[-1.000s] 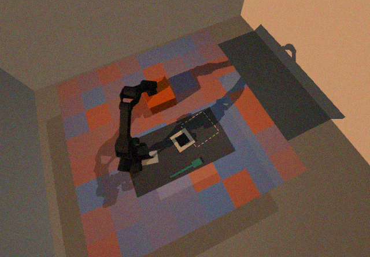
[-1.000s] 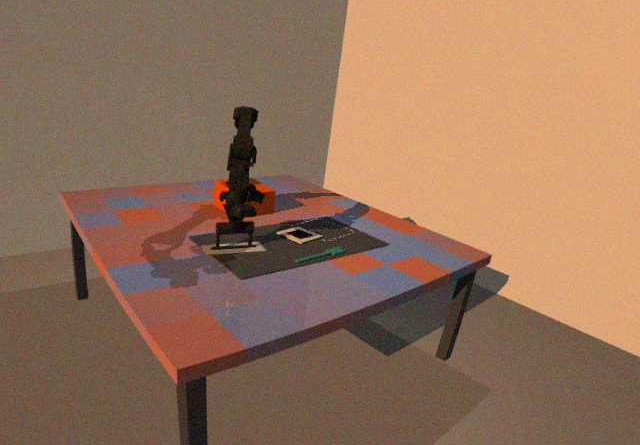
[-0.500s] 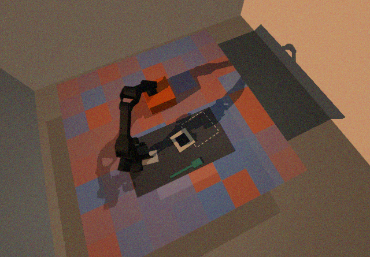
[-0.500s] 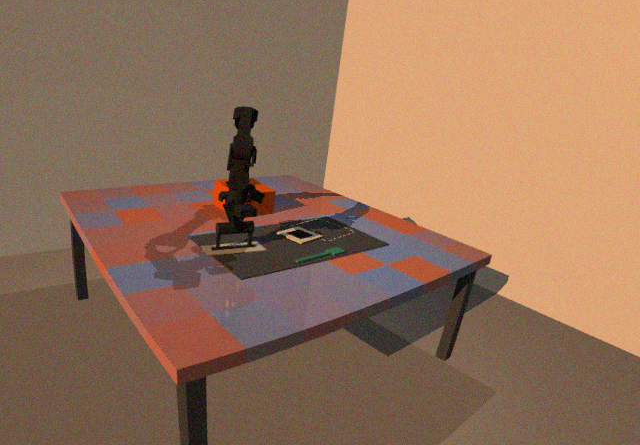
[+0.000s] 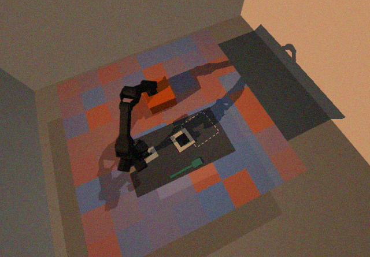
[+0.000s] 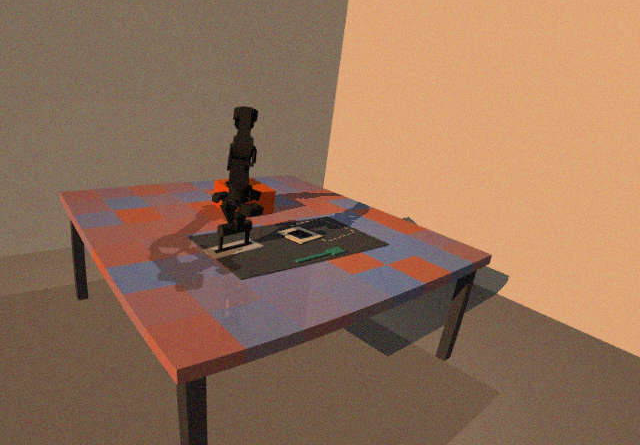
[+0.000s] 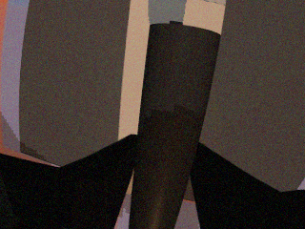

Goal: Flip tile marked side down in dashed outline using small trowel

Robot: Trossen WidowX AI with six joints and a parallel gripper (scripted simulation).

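The dark mat lies 30 mm ahead of my gripper tip, 230 mm to the left of it and 80 mm below it. Also, from my gripper tip: tile (280 mm to the left, 60 mm below); trowel (170 mm ahead, 250 mm to the left, 60 mm below).
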